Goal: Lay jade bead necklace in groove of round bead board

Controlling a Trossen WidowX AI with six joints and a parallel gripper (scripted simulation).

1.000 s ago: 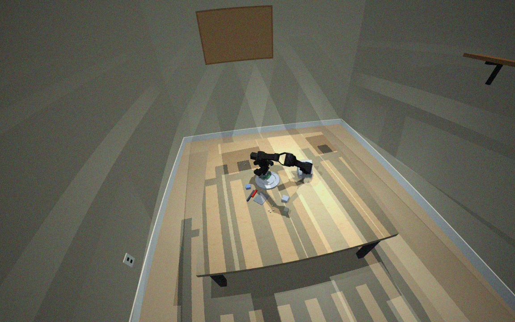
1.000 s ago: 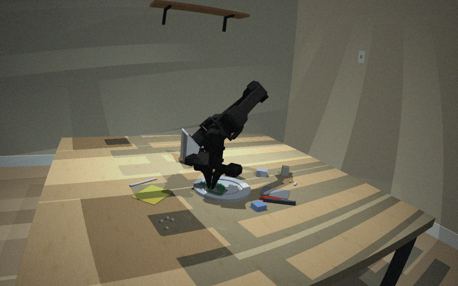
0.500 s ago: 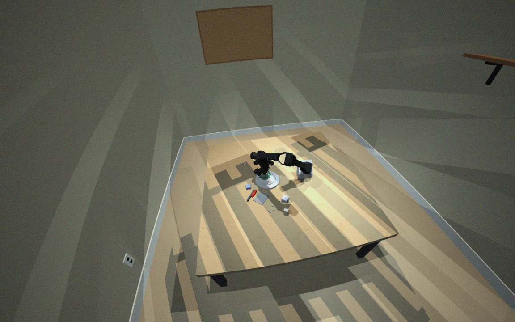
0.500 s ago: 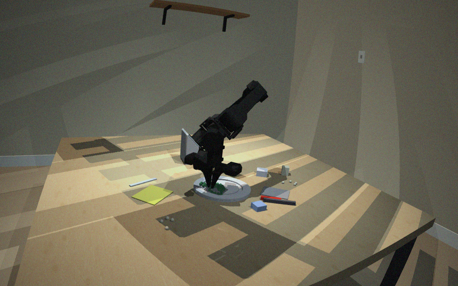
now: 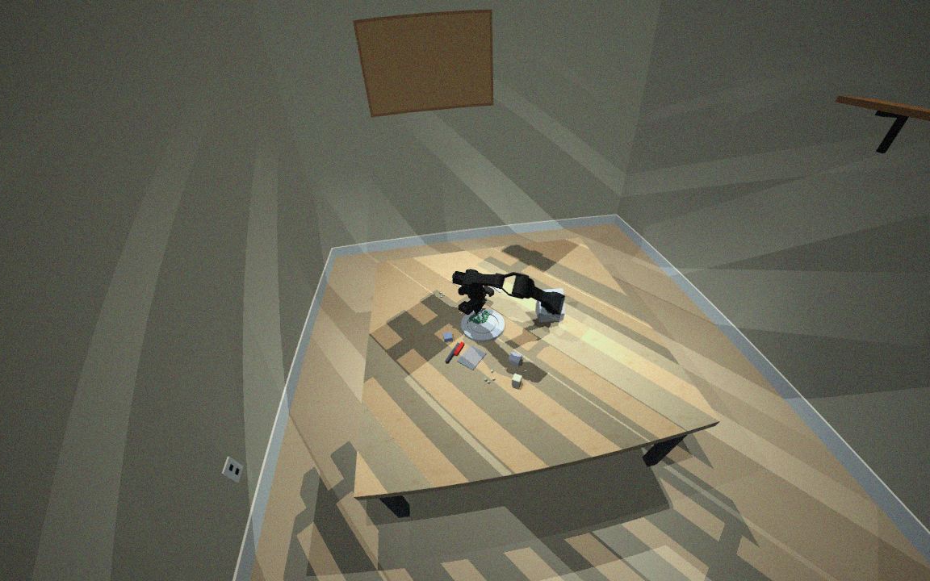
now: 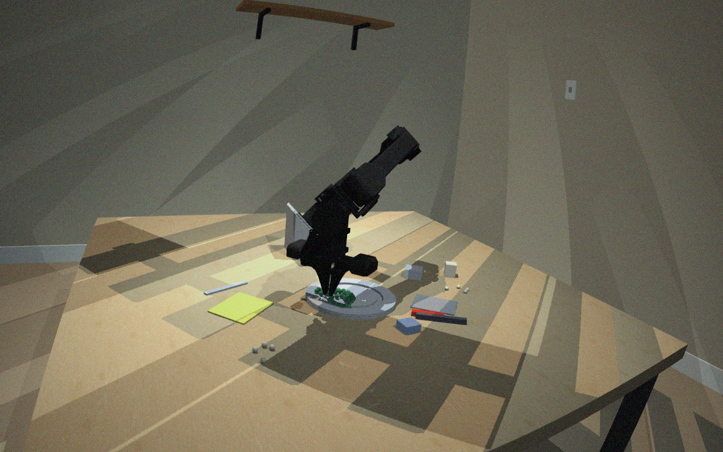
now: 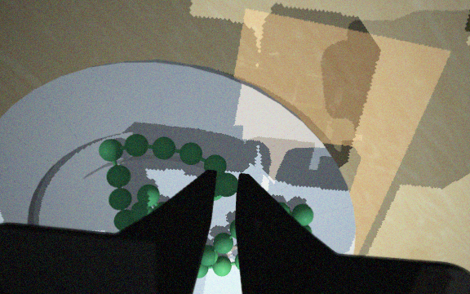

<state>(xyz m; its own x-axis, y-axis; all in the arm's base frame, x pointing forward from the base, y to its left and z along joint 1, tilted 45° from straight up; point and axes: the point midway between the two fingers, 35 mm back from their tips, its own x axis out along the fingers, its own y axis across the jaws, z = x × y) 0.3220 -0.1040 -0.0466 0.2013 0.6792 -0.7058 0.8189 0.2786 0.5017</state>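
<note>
My gripper tip is 6 cm to the right of the round grey bead board, 1 cm past it and 1 cm above it. Round my gripper tip: yellow sheet 18 cm to the right, 4 cm behind, 2 cm below; blue block 16 cm ahead, 9 cm to the left, 1 cm below; red and black pen 18 cm to the left, 14 cm ahead, 2 cm below.
</note>
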